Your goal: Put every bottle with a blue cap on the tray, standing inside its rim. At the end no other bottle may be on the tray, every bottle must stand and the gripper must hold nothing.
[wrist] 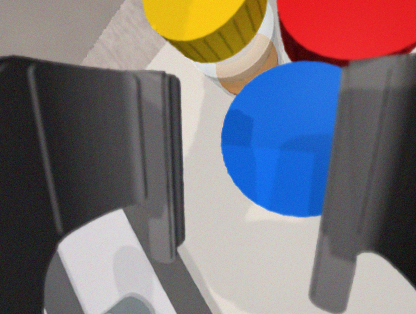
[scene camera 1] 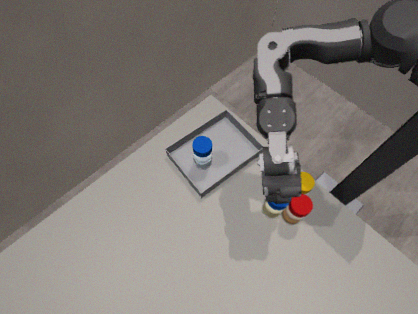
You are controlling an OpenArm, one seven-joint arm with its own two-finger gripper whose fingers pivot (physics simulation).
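A blue-capped bottle (scene camera 1: 202,148) stands inside the rim of the grey tray (scene camera 1: 231,172) (wrist: 180,287). Another blue-capped bottle (scene camera 1: 278,205) (wrist: 280,165) stands on the table under my gripper (scene camera 1: 281,197) (wrist: 247,175). My gripper is partly open and points down over that cap. In the wrist view a gap shows between the left finger and the cap, and the right finger covers the cap's right edge. A red-capped bottle (scene camera 1: 301,206) (wrist: 350,25) and a yellow-capped bottle (scene camera 1: 306,183) (wrist: 205,20) stand close beside it. The bottle's body is mostly hidden.
The tray lies left of my gripper in the scene view, near the table's upper corner. The table (scene camera 1: 150,240) extends to the lower left. A dark post (scene camera 1: 377,162) stands beyond the table edge at the right. The arm reaches in from the upper right.
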